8 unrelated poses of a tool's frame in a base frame.
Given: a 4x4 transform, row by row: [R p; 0 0 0 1], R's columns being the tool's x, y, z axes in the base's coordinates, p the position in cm. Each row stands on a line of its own.
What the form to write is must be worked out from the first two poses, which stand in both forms.
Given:
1:
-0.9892 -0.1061 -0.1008 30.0
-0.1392 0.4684 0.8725 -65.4
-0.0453 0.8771 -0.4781 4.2
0 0 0 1
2:
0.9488 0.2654 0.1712 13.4
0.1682 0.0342 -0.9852 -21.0
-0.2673 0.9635 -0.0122 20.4
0 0 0 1
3:
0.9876 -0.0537 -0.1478 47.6
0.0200 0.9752 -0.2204 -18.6
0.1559 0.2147 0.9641 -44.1
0 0 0 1
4:
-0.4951 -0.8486 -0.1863 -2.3
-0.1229 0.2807 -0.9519 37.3
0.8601 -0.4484 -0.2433 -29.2
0 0 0 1
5:
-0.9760 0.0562 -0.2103 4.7
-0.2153 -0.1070 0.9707 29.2
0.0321 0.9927 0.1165 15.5
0 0 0 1
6:
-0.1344 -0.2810 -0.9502 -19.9
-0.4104 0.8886 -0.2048 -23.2
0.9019 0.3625 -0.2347 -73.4
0 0 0 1
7:
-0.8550 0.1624 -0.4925 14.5
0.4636 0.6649 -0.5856 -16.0
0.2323 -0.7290 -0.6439 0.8
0 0 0 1
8:
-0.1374 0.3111 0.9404 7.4
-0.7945 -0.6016 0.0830 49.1
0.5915 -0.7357 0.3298 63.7
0 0 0 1
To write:
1: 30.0 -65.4 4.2 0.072 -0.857 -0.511 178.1
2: 13.4 -21.0 20.4 0.974 0.219 -0.049 90.8
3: 47.6 -18.6 -44.1 0.812 -0.567 0.138 15.5
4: -2.3 37.3 -29.2 0.368 -0.764 0.530 136.8
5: 4.7 29.2 15.5 0.060 -0.665 -0.745 169.5
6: -19.9 -23.2 -73.4 0.292 -0.954 -0.067 103.9
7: 14.5 -16.0 0.8 -0.180 -0.908 0.377 156.5
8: 7.4 49.1 63.7 -0.577 0.246 -0.779 134.8
